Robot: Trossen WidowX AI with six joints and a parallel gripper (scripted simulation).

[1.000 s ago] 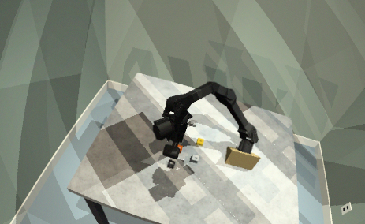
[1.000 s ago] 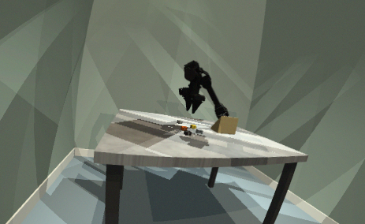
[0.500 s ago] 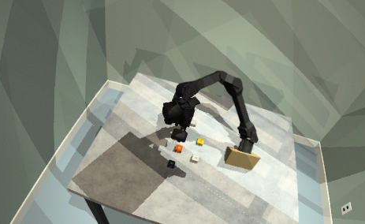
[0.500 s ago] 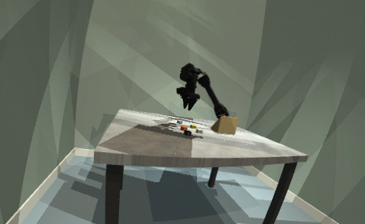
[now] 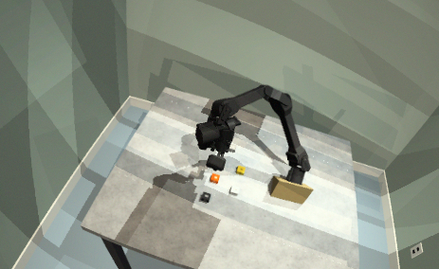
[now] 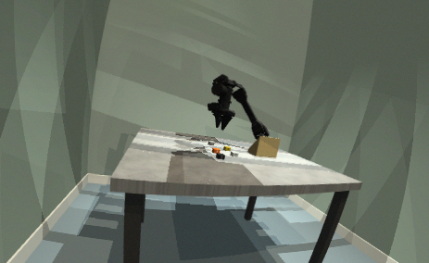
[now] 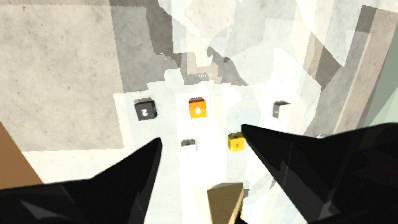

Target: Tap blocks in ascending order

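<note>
Right now my gripper tip is 200 mm to the left of the grey block, 120 mm above it and 30 mm past it. The rest, counted from my gripper tip: white block (120 mm below, 100 mm behind, 20 mm to the left); dark block (120 mm below, 90 mm to the left); orange block (120 mm below, 10 mm to the right, 10 mm behind).
</note>
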